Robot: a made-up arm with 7 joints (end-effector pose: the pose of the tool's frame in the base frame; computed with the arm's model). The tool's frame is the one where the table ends.
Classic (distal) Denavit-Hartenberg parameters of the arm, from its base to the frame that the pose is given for. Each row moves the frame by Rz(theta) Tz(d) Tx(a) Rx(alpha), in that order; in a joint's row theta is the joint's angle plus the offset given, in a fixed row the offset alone. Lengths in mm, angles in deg.
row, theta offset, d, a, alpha
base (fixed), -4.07, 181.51, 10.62, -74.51
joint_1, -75.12, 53.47, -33.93, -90
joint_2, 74, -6.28, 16.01, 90
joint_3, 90, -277.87, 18.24, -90
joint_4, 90, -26, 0.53, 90
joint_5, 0, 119.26, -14.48, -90
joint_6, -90, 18.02, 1.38, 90
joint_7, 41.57, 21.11, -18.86, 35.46
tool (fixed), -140.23, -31.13, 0, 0
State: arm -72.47 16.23 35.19 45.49 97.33 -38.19 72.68
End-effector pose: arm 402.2 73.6 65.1 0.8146 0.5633 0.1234 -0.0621
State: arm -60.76 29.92 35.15 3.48 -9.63 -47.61 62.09
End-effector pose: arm 320.5 160.7 105.5 0.8284 0.1585 -0.5229 -0.1231
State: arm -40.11 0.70 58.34 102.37 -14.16 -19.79 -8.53
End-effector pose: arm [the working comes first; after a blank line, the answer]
Working (the frame after each row of the table, in the pose's form):
after base (fixed): 10.6 -0.8 181.5 0.7954 -0.6050 0.0215 -0.0283
after joint_1: 29.3 57.8 166.2 0.0424 -0.5263 0.1326 -0.8388
after joint_2: 20.7 43.2 163.2 0.6227 0.1447 -0.1530 -0.7536
after joint_3: 145.7 42.7 -85.7 0.5566 -0.7089 -0.4062 0.1503
after joint_4: 162.6 25.0 -77.0 0.0835 -0.3796 0.9092 -0.1495
after joint_5: 201.7 12.6 -189.9 0.3001 0.3911 -0.7171 -0.4927
after joint_6: 187.5 21.2 -197.2 0.7369 -0.4108 0.4393 0.3086
after joint_7: 197.5 33.4 -173.7 0.6712 -0.0678 0.6663 0.3176

171.0 17.3 -176.9 0.5270 -0.6496 0.1629 -0.5232
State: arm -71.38 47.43 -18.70 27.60 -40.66 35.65 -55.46
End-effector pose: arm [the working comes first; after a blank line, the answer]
Working (the frame after each row of the table, in the pose's form):
after base (fixed): 10.6 -0.8 181.5 0.7954 -0.6050 0.0215 -0.0283
after joint_1: 42.8 53.6 177.7 0.0051 -0.2808 0.1391 -0.9496
after joint_2: 45.6 42.9 164.6 0.5988 0.5761 -0.1040 -0.5466
after joint_3: 266.6 193.9 88.1 0.8575 -0.2812 -0.2299 -0.3645
after joint_4: 271.8 177.4 68.7 0.7766 0.2925 0.4710 0.2993
after joint_5: 373.9 154.9 127.7 0.6667 -0.5102 0.3765 0.3918
after joint_6: 377.1 172.4 130.9 0.9884 0.1034 0.1032 -0.0409
after joint_7: 363.9 173.4 155.9 0.9024 0.3832 0.0607 -0.1875

364.9 195.6 134.2 0.1306 0.0732 0.3810 -0.9124
